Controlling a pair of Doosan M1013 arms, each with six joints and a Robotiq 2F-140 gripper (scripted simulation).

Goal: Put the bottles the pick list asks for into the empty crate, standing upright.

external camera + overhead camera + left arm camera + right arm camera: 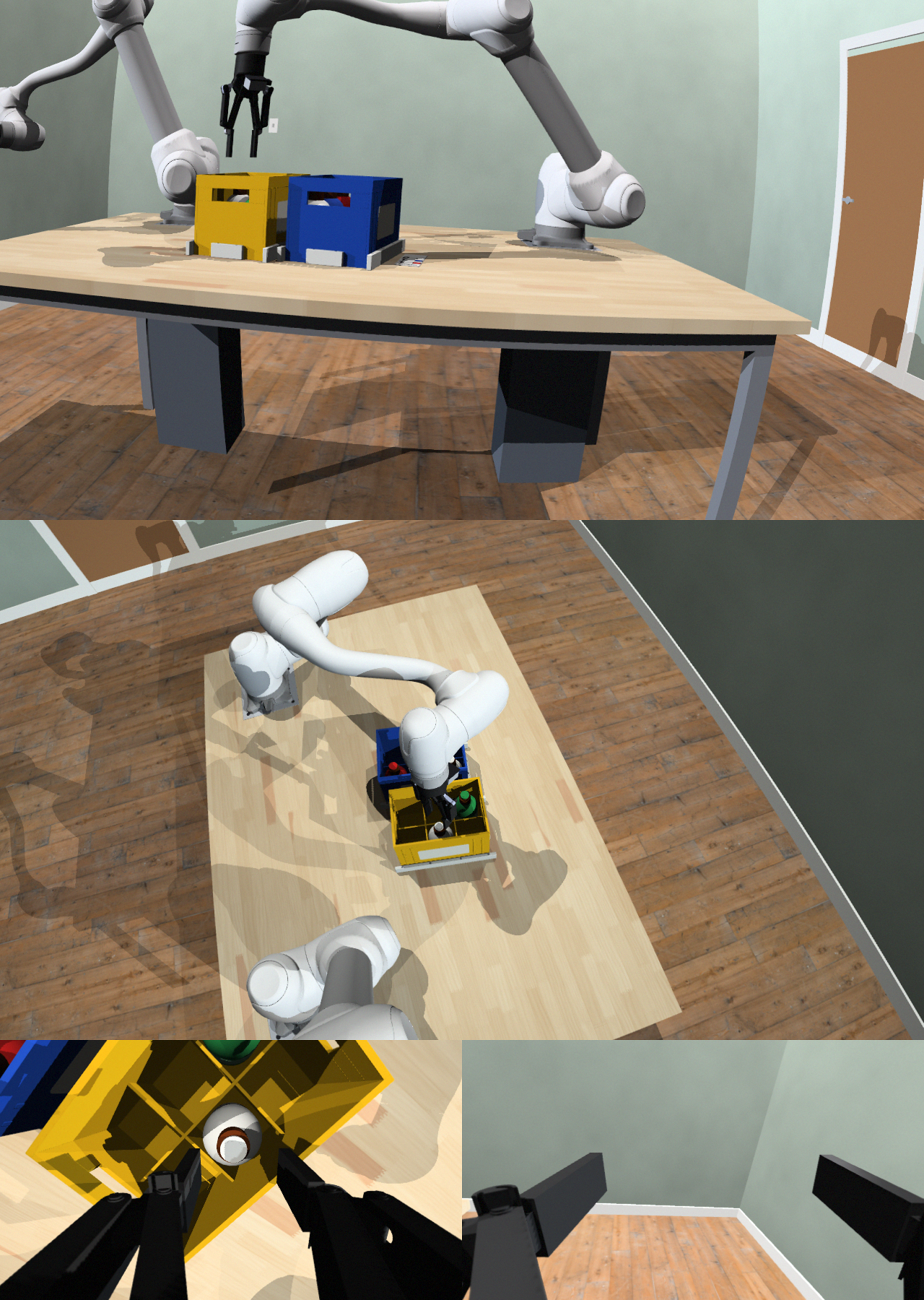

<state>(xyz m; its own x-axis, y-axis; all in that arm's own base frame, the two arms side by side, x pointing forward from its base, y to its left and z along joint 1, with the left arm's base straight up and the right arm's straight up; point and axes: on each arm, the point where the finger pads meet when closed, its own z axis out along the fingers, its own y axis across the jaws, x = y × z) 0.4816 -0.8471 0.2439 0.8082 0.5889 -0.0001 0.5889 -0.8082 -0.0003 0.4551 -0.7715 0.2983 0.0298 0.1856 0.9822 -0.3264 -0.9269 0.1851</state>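
Right now my left hand is 10 mm short of the yellow crate, 40 mm to the right of it and 160 mm above it. Also, from my left hand: red bottle: 90 mm behind, 240 mm to the left, 160 mm below; green bottle: 100 mm ahead, 80 mm to the left, 160 mm below; blue bottle: 230 mm to the left, 160 mm below.
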